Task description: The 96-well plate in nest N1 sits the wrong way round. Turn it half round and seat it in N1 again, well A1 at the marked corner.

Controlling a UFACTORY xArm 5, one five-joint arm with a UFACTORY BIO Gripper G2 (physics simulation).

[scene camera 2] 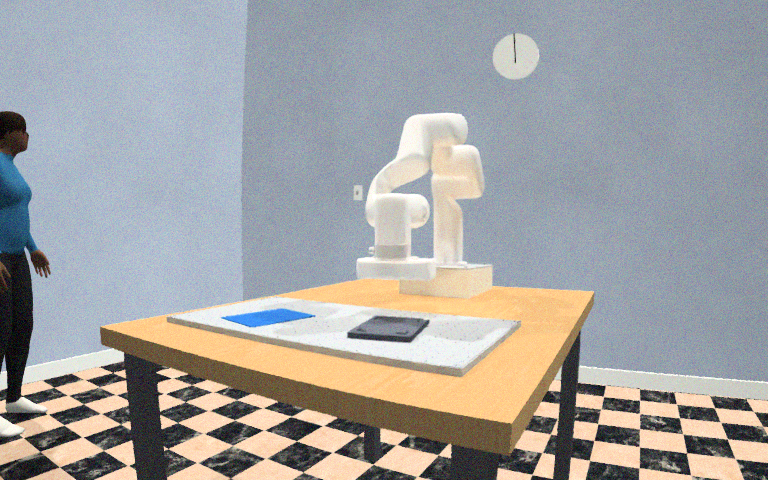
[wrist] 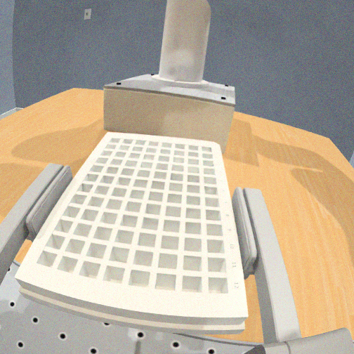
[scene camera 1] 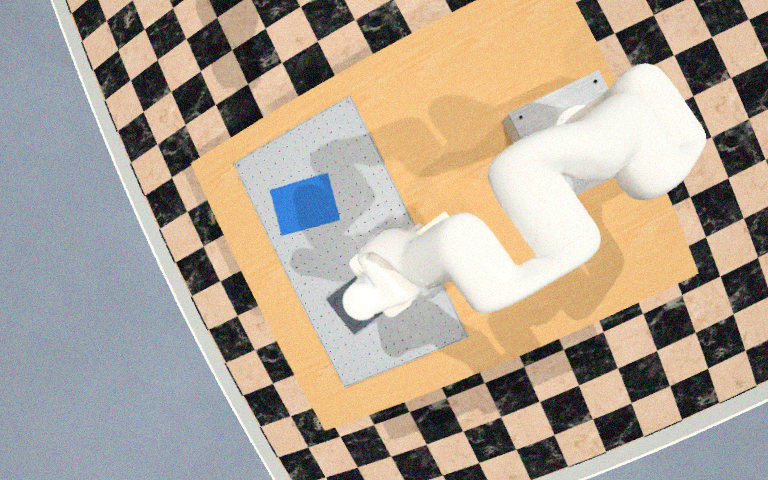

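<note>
The cream 96-well plate (wrist: pixel 150 200) (scene camera 1: pixel 433 223) is clamped by its long sides between the two fingers of my gripper (wrist: pixel 147 216). In the wrist view it is off the deck, with the number 12 at its near right corner and its far end toward the robot base. In scene camera 1 a strip of it shows beside the arm; in scene camera 2 it is hidden behind the gripper body. Nest N1 (scene camera 1: pixel 339 305) (scene camera 2: pixel 387 328), dark grey, holds no plate. The gripper body is above and behind it in scene camera 2; the arm partly covers it in scene camera 1. The marked corner cannot be made out.
A blue rectangle (scene camera 1: pixel 317 204) (scene camera 2: pixel 269 317) lies on the perforated grey deck (scene camera 1: pixel 257 169) (scene camera 2: pixel 441 359) (wrist: pixel 50 325). The robot's base block (scene camera 1: pixel 572 97) (scene camera 2: pixel 447 281) (wrist: pixel 167 112) stands on the wooden table (scene camera 1: pixel 317 404) (scene camera 2: pixel 532 356) (wrist: pixel 295 210). A person (scene camera 2: pixel 14 198) stands at the left.
</note>
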